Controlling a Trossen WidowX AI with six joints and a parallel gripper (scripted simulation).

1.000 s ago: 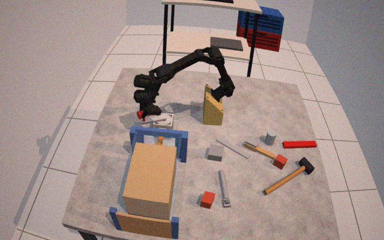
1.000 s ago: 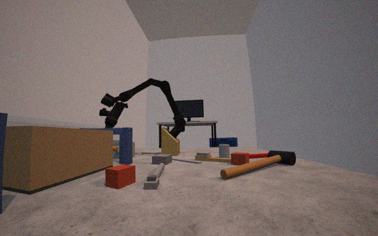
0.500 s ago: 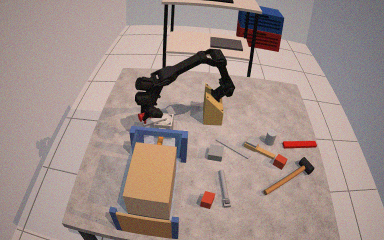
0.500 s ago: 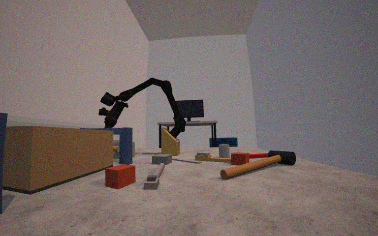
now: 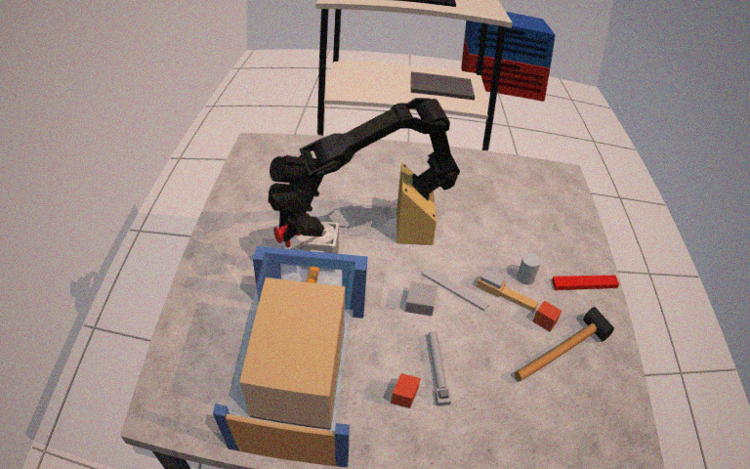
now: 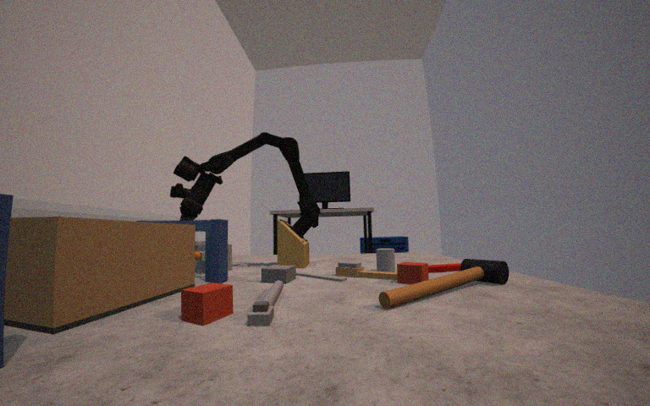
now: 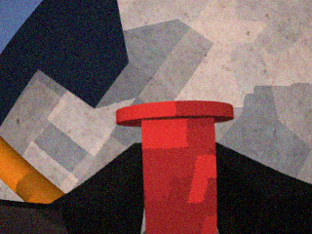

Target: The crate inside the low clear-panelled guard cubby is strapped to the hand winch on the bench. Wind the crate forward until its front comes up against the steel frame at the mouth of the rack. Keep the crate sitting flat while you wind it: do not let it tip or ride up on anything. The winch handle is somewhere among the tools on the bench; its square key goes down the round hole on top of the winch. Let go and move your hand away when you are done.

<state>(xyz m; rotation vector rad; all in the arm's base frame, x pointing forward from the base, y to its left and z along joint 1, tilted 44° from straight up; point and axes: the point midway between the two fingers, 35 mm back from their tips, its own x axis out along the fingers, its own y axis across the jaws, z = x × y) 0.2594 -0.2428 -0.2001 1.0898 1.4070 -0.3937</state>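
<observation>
Right now the grey crank arm is 40 mm behind my gripper tip, 40 mm to the left of it and 30 mm below it. Round my gripper tip: grey winch 100 mm behind, 70 mm to the left, 100 mm below; red knob 10 mm behind, 10 mm to the left; blue frame 80 mm ahead, 80 mm to the left, 30 mm below.
</observation>
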